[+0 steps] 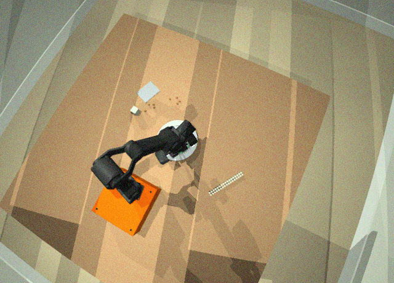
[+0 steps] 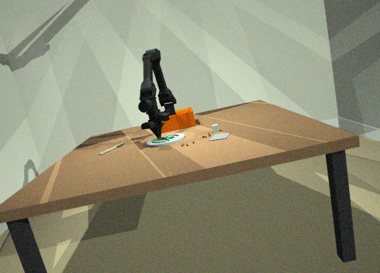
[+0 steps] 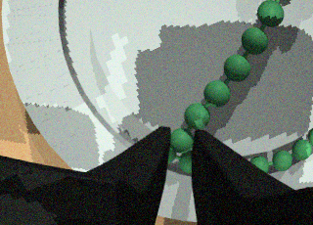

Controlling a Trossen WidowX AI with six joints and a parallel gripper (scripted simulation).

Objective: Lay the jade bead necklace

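Now: gripper tip 4 cm short of the round bead board, 3 cm to the right of it and 1 cm above it. From my gripper tip the other things lie so: grey flat plate: 27 cm to the left, 23 cm ahead, 1 cm below; small white cube: 28 cm to the left, 11 cm ahead.
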